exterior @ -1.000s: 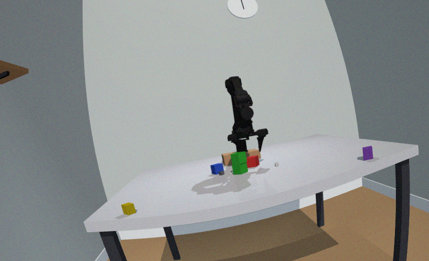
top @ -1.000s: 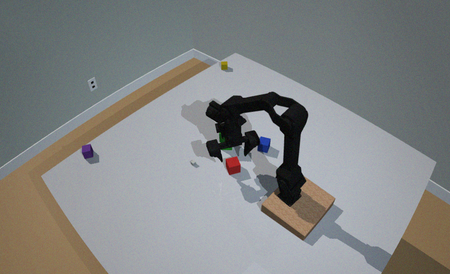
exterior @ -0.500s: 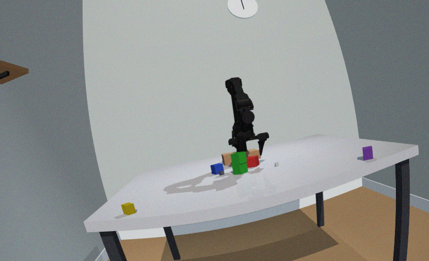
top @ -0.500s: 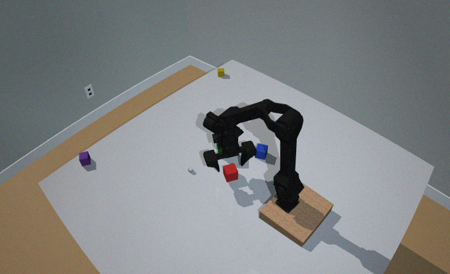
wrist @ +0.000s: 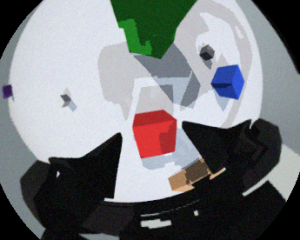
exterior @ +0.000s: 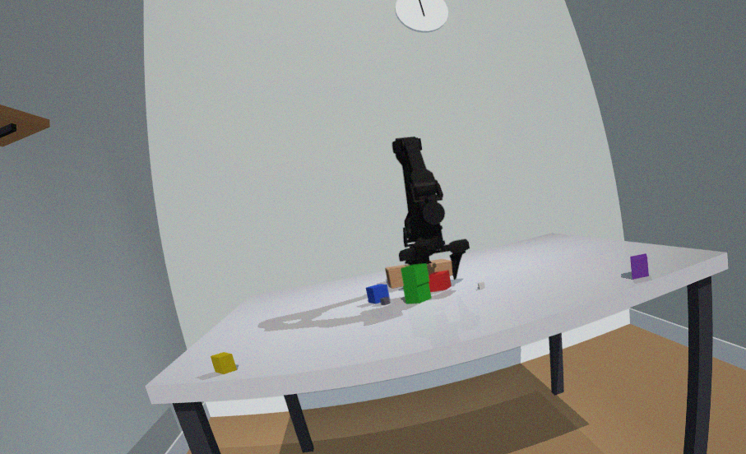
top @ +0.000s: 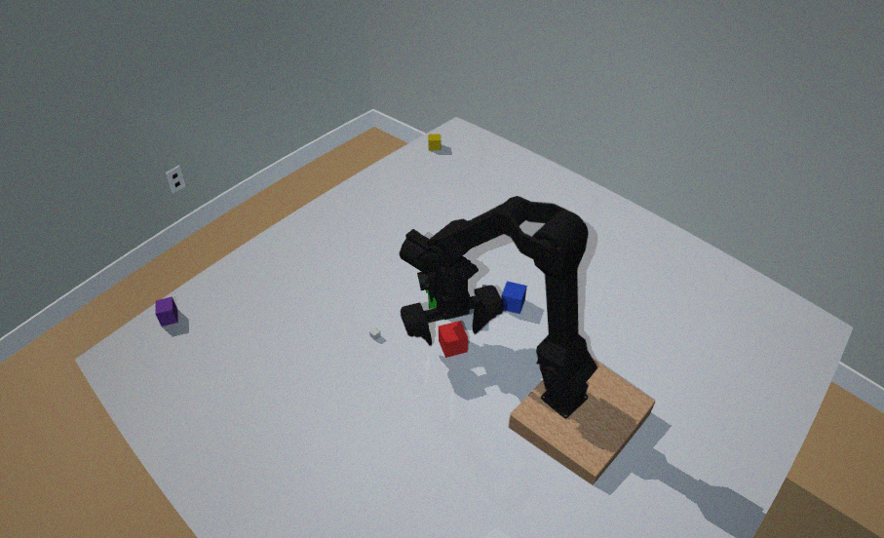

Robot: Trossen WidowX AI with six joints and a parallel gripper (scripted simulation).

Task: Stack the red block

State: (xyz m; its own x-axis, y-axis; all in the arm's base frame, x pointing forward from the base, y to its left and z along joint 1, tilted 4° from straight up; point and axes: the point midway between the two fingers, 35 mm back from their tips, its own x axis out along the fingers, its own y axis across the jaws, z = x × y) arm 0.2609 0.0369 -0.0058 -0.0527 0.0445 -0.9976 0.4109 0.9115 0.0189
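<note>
The red block lies right at my gripper tip. The rest, counted from my gripper tip: blue block (10 mm behind, 170 mm to the right); purple block (480 mm ahead, 430 mm to the left); grey cube (60 mm ahead, 150 mm to the right, 10 mm below).
</note>
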